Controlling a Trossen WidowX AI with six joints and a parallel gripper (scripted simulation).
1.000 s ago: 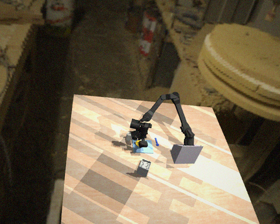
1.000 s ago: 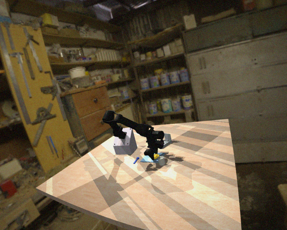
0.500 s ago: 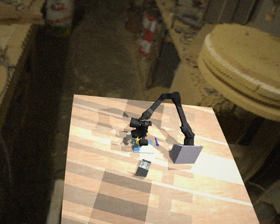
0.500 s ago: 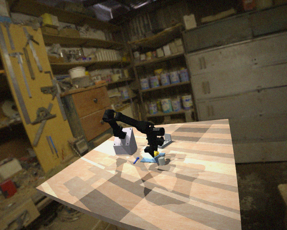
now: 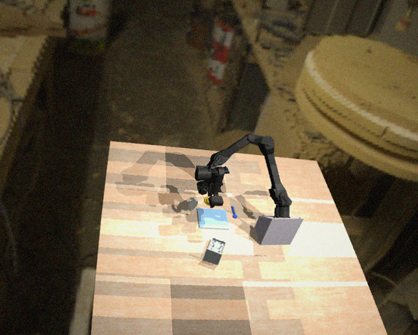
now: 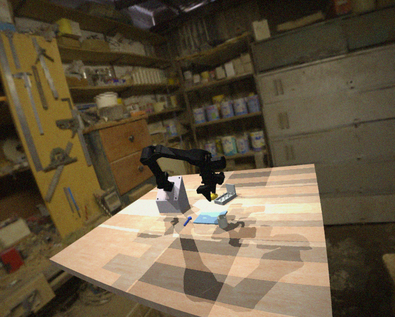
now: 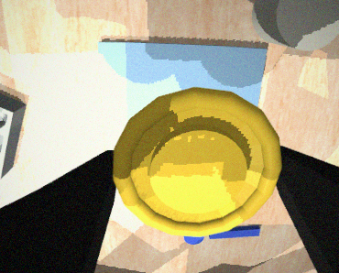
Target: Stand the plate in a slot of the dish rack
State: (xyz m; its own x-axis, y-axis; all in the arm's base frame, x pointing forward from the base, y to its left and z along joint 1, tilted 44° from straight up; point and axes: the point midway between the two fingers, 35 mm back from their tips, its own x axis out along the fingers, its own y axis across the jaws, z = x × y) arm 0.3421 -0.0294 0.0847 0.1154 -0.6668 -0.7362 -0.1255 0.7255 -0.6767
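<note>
Right now my gripper tip is 210 mm to the right of the grey dish rack, 90 mm above it and 40 mm past it. Also, from my gripper tip: small cup (90 mm below, 70 mm to the right, 70 mm ahead); then blue mat (110 mm below, 40 mm behind); then yellow plate (10 mm above).
</note>
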